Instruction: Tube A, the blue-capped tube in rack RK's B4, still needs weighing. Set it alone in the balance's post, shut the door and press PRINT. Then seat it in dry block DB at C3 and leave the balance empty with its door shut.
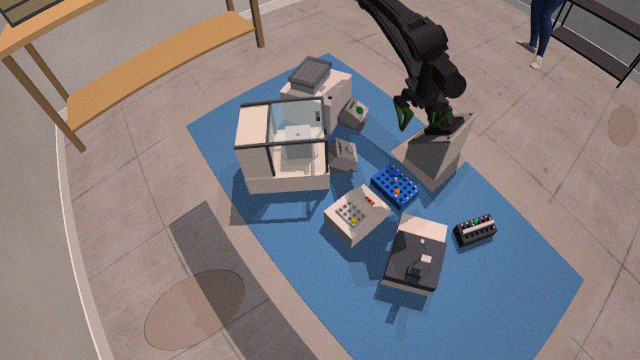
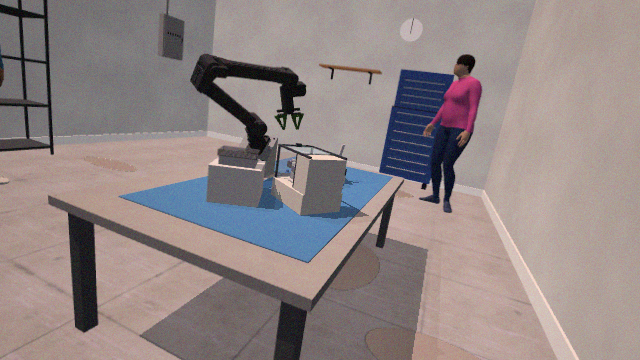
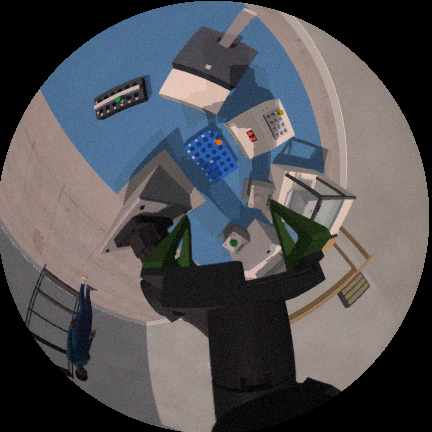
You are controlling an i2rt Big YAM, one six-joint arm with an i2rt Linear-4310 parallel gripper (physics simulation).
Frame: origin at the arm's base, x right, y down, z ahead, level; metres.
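Seen in the pictures: gripper, between the fingertips: (image 1: 416,128) (image 2: 290,129) (image 3: 228,210); arm's base, origin of its link: (image 1: 445,128) (image 2: 258,144) (image 3: 143,227).
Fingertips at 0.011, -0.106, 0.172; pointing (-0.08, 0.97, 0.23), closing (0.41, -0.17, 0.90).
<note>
Offsets run from my fingertips to a thing's top centre, as dx, dy, dz. "spot": to the spot under its first point.
My gripper (image 1: 417,128) (image 2: 291,128) (image 3: 228,210) is wide open and empty, high above the table. The blue-capped tube {+0.012, +0.194, +0.020} (image 1: 397,175) (image 3: 213,164) stands in the blue rack {+0.002, +0.219, +0.031} (image 1: 384,195) (image 3: 227,173), apart from the fingers; an orange-capped tube {-0.025, +0.195, +0.060} (image 1: 397,191) (image 3: 218,142) stands there too. The glass-sided balance {+0.252, +0.027, +0.179} (image 1: 247,127) (image 2: 325,185) (image 3: 320,196) shows no tube on its pan (image 1: 298,134); I cannot tell its door's state. The white dry block unit {+0.009, +0.179, +0.183} (image 1: 372,207) (image 3: 247,125) has a red display and a yellow-capped tube {-0.016, +0.162, +0.226} (image 1: 354,220) (image 3: 280,112). Button labels are unreadable.
A small grey box {spot: +0.163, +0.180, +0.085} (image 1: 345,152) (image 3: 260,194) stands beside the balance, and a green-button box {+0.366, +0.059, -0.035} (image 1: 355,114) (image 3: 234,242) near it. A dark-topped machine {-0.189, +0.147, +0.152} (image 1: 435,270) (image 3: 200,55) and a black rack {-0.280, +0.201, -0.041} (image 1: 475,237) (image 3: 122,107) stand beyond the blue rack. A white box (image 2: 232,187) carries a grey tray.
</note>
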